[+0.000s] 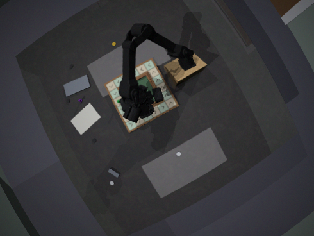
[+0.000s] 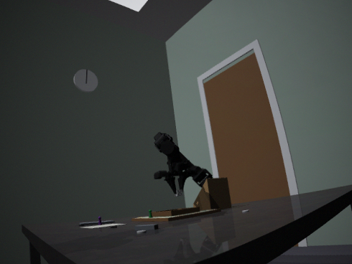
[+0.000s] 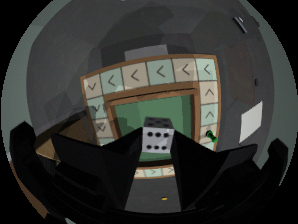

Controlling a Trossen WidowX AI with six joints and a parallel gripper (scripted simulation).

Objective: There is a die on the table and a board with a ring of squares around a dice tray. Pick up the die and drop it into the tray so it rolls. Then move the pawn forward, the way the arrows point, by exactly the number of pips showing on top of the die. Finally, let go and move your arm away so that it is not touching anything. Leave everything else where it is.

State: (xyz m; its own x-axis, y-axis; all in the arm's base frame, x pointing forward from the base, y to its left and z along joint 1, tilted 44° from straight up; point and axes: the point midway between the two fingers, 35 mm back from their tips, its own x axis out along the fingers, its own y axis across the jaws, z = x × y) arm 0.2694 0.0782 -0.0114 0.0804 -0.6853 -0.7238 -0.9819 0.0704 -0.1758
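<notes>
Now: the green pawn 110 mm ahead of my gripper tip, 60 mm to the right of it and 70 mm below it. Round my gripper tip: green dice tray: 50 mm to the right, 90 mm below; then white card: 320 mm ahead, 70 mm to the right, 100 mm below; then white die: right at my gripper tip.
</notes>
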